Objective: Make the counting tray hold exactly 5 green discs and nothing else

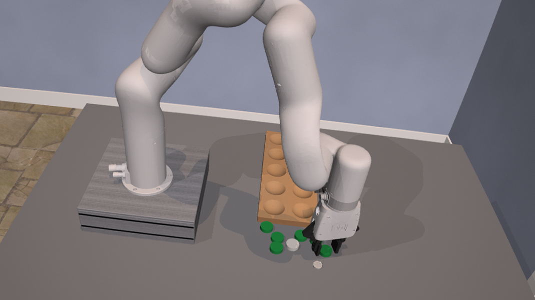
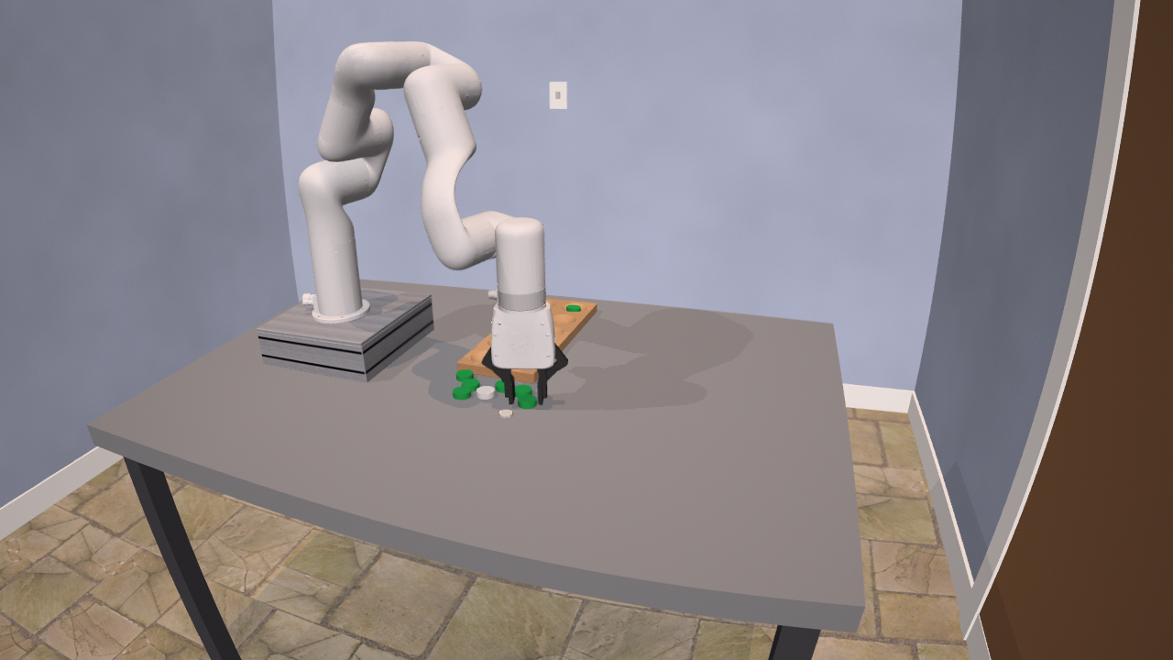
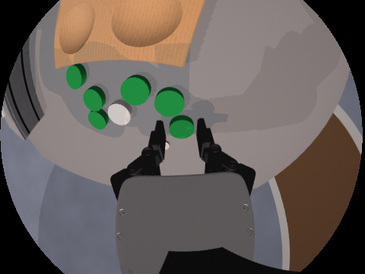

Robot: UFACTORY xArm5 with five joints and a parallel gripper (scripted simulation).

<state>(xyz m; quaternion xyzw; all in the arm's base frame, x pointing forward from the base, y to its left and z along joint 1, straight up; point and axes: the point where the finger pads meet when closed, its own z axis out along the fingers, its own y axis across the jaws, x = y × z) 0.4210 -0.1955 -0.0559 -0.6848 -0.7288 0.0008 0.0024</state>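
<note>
My gripper is now 30 mm past the smaller white disc, 40 mm to the left of it and 20 mm above it. From my hand the other things lie so: wooden counting tray: 30 mm behind, 280 mm to the left, 20 mm below.
</note>
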